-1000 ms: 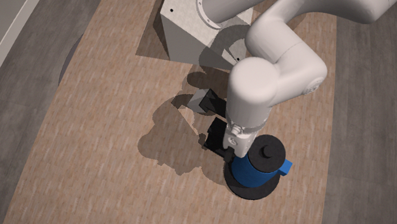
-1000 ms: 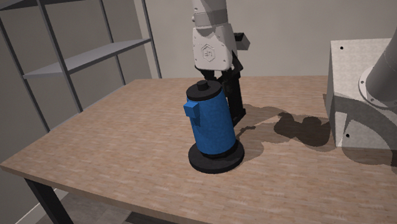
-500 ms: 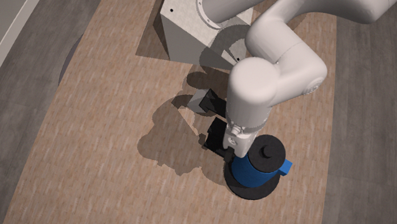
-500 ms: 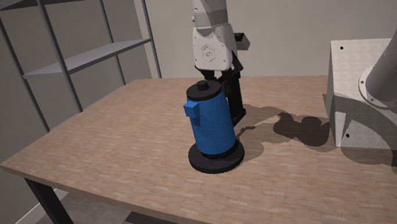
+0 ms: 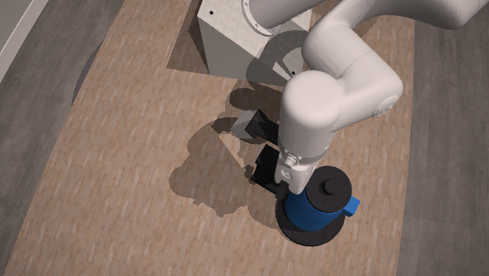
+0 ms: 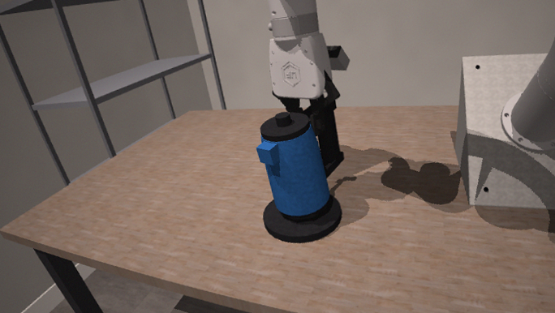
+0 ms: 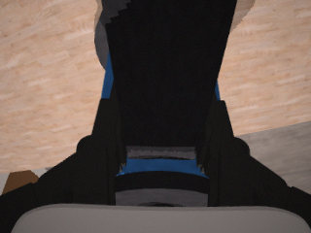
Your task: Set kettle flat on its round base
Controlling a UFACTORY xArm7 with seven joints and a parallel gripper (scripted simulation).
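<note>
Now: hand 50 mm above the blue kettle and 20 mm to the right of it. Round my hand: round black base (170 mm below, 50 mm to the left, 10 mm ahead).
</note>
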